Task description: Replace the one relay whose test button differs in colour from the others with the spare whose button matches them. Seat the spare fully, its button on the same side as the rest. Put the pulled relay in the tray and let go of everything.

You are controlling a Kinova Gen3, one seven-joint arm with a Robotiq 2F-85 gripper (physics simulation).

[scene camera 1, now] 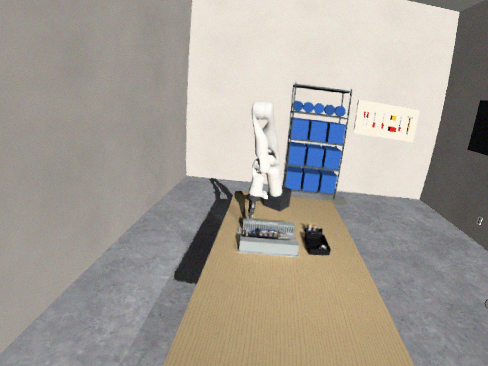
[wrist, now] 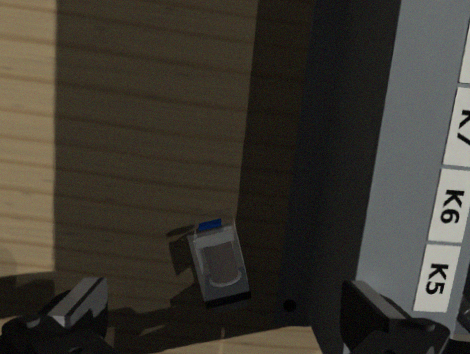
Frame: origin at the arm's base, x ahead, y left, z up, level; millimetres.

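Where they show: gripper, fingertip midpoint: (scene camera 1: 249, 215) (wrist: 225, 305); arm's base, origin of the base link: (scene camera 1: 275, 192).
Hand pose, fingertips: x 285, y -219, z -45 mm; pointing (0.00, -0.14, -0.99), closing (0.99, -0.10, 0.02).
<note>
Things, the pixels of their centre, and the offset from my fingertips. "spot": a spot on its surface instead.
- clear-cased relay, body centre: (wrist: 220, 260) dz -46, dx -1, dy -3 mm
- black tray, surface spot: (scene camera 1: 318, 252) spot: dz -44, dx +332, dy +332 mm
- K6, surface spot: (wrist: 451, 206) spot: dz +3, dx +82, dy +31 mm
- K7, surface spot: (wrist: 462, 127) spot: dz +3, dx +84, dy +59 mm
- slatted rear part, surface spot: (scene camera 1: 270, 226) spot: dz -14, dx +104, dy +112 mm
A clear-cased relay (wrist: 220, 264) with a blue button lies on the table in the wrist view, beside the grey enclosure (wrist: 395, 150) (scene camera 1: 268, 246), in its shadow. The button end points to the top of that view. My gripper (wrist: 225, 305) (scene camera 1: 251, 216) is open and above the table behind the enclosure; in the wrist view the relay appears between the fingertips, nearer the left one, with nothing gripped. A row of relays (scene camera 1: 270, 234) shows inside the enclosure, too small to tell button colours. A black tray (scene camera 1: 318, 252) stands to the right of the enclosure, with small items at its back end.
The enclosure's top edge bears labels K5 (wrist: 436, 279), K6 (wrist: 451, 206) and K7 (wrist: 462, 127), close to the right finger in the wrist view. The slatted rear part (scene camera 1: 270, 226) of the enclosure rises near the gripper. A shelf rack (scene camera 1: 322, 89) stands by the back wall.
</note>
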